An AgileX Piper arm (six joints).
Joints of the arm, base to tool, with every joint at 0 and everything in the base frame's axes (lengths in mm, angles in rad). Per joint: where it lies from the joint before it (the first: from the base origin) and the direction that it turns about. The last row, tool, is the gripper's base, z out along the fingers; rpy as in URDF.
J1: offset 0 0 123 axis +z
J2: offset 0 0 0 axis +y
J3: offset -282.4 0 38.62 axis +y
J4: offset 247.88 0 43.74 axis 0.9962 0 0.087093
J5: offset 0 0 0 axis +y
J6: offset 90.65 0 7.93 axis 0.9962 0 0.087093
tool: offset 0 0 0 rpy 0 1.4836 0
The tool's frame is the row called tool.
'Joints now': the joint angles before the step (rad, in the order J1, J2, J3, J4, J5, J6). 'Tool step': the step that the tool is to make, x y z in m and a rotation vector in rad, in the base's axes. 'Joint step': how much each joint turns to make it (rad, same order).
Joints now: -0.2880 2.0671 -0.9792 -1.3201 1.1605 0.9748
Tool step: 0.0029 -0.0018 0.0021 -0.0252 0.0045 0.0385
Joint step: 0.0000 0.0000 -0.0002 -0.0474 0.0000 0.0030
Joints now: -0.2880 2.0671 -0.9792 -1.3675 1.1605 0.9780
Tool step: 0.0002 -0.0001 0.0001 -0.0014 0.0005 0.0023
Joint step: 0.0000 0.0001 -0.0002 -0.0027 0.0000 -0.0001
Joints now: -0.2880 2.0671 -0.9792 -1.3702 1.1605 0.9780
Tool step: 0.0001 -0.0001 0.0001 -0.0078 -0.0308 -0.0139
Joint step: -0.0001 -0.0001 0.0000 -0.0018 0.0000 0.0352
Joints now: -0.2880 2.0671 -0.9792 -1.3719 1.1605 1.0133
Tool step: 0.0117 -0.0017 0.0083 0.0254 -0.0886 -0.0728
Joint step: -0.0001 0.0000 -0.0744 0.0864 0.0000 0.0038
